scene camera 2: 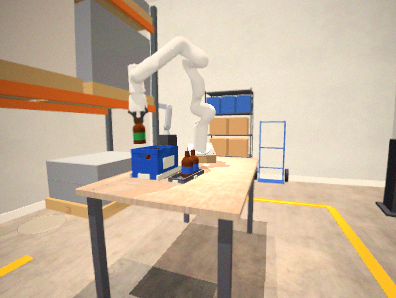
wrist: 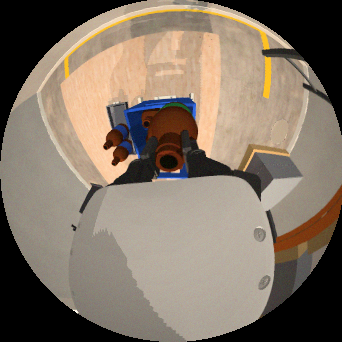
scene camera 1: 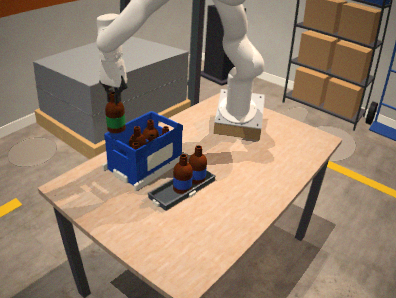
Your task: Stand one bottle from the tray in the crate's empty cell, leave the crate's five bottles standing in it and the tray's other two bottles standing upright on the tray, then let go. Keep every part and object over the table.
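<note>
My gripper (scene camera 1: 114, 95) (scene camera 2: 138, 119) (wrist: 171, 143) is shut on the neck of a brown bottle with a green band (scene camera 1: 115, 121) (scene camera 2: 139, 135) (wrist: 173, 125). The bottle hangs upright; in the scene camera 2 view its base is slightly above the rim of the blue crate (scene camera 1: 122, 164) (scene camera 2: 145, 162) (wrist: 131, 122), at the crate's left side. Several brown bottles (scene camera 1: 150, 130) stand in the crate; the held bottle hides part of the inside in the wrist view. Two blue-banded bottles (scene camera 1: 183, 175) (scene camera 1: 198, 165) stand upright on the dark tray (scene camera 1: 162, 196) (scene camera 2: 177, 178) (wrist: 118, 111).
The crate and the tray stand near each other on the wooden table (scene camera 1: 225, 200) (scene camera 2: 210, 195). The arm's base (scene camera 1: 237, 125) is at the back of the table. A grey block (scene camera 1: 65, 95) (scene camera 2: 75, 175) on a pallet stands on the floor beyond the table's edge.
</note>
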